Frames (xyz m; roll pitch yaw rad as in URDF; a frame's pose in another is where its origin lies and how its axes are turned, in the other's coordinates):
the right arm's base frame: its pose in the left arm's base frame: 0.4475 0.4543 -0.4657 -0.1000 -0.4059 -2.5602
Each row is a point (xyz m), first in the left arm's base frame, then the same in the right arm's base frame.
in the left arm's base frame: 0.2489 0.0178 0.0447
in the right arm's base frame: 0.5743 0.2236 0.3327
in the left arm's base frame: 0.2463 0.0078 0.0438
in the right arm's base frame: 0.5809 0.2309 0.3296
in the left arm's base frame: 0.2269 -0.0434 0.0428
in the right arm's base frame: 0.6213 0.2647 0.3145
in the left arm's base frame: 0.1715 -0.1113 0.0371
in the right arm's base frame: 0.6958 0.2947 0.2790
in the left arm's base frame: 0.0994 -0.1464 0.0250
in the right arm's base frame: 0.7641 0.2887 0.2357
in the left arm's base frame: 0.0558 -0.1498 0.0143
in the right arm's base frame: 0.7951 0.2702 0.2088
